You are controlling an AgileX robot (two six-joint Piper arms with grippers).
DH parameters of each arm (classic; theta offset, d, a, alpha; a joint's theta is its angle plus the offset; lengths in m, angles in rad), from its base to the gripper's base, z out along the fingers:
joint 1: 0 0.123 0 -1.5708
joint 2: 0.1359 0 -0.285 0
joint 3: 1.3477 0 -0.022 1.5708
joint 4: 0 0.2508 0 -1.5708
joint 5: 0 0 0.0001 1.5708
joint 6: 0 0.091 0 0
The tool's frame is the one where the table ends.
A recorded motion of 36 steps. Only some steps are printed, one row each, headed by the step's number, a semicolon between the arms.
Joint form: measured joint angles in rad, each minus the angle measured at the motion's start. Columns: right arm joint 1, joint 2, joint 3, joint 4, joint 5, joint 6; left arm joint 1, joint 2, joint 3, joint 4, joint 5, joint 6.
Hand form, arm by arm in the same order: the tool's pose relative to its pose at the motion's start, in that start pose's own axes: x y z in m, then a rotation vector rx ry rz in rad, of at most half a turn. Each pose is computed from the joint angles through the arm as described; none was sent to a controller.
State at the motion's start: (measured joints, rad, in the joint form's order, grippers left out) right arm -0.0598 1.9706 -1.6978 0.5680 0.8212 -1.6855; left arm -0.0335 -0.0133 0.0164 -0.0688 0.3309 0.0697
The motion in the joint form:
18: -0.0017 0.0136 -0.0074 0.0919 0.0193 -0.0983; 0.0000 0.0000 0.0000 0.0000 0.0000 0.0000
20: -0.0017 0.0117 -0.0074 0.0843 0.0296 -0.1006; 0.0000 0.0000 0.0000 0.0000 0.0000 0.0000
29: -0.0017 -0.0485 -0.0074 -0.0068 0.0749 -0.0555; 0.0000 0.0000 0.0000 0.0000 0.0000 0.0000
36: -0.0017 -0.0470 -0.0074 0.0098 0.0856 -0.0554; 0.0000 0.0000 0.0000 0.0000 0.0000 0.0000
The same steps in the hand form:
18: -0.0039 0.0002 0.0039 -0.0125 -0.0677 -0.0324; 0.0000 0.0000 0.0000 0.0000 0.0000 0.0000
20: -0.0039 0.0010 0.0031 -0.0218 -0.0647 -0.0410; 0.0000 0.0000 0.0000 0.0000 0.0000 0.0000
29: -0.0108 0.0012 -0.0217 -0.0246 -0.0173 -0.0813; 0.0000 0.0000 0.0000 0.0000 0.0000 0.0000
36: -0.0117 0.0021 -0.0211 -0.0349 -0.0312 -0.0702; 0.0000 0.0000 0.0000 0.0000 0.0000 0.0000

